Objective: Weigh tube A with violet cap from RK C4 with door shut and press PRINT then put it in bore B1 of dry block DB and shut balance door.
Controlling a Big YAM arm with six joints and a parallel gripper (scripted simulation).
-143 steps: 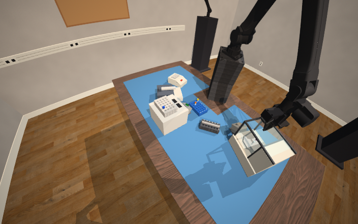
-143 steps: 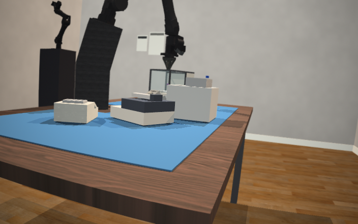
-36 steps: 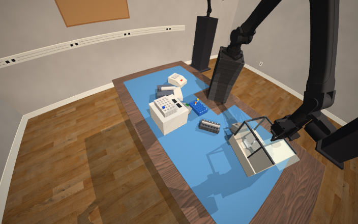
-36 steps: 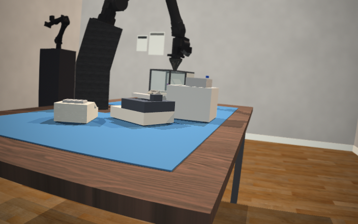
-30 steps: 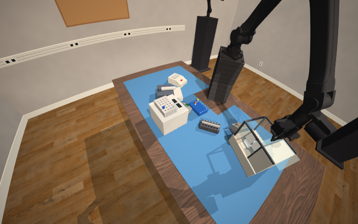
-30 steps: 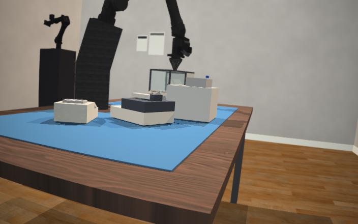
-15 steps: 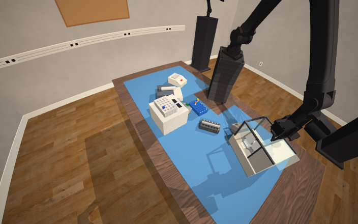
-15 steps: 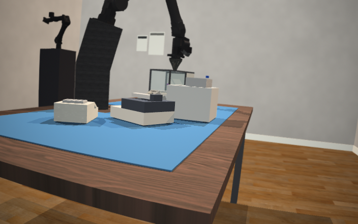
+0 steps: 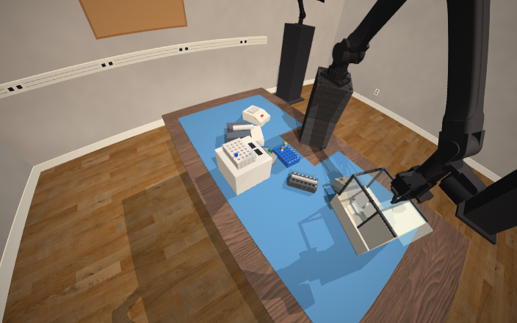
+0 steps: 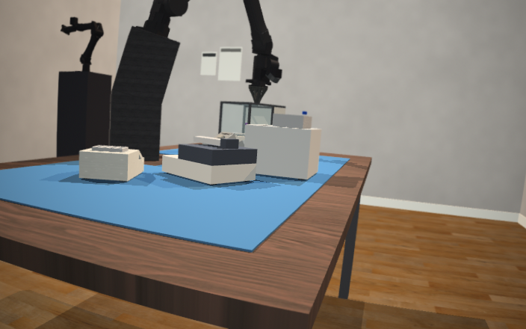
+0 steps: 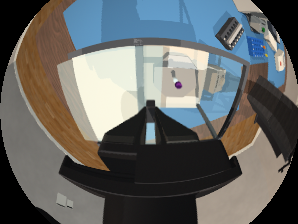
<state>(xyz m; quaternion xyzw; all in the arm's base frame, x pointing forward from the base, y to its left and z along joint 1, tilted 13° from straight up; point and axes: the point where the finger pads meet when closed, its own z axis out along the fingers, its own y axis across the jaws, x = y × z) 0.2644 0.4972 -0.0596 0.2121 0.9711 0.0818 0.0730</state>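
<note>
My hand is 3 cm to the right of the balance door, 1 cm short of it and 1 cm above it. Also, from my hand: blue rack RK 49 cm to the right, 20 cm below, 1 cm behind; then round white print key 19 cm to the right, 15 cm below, 8 cm behind; then dark magnet block 31 cm to the right, 20 cm below, 5 cm ahead.
</note>
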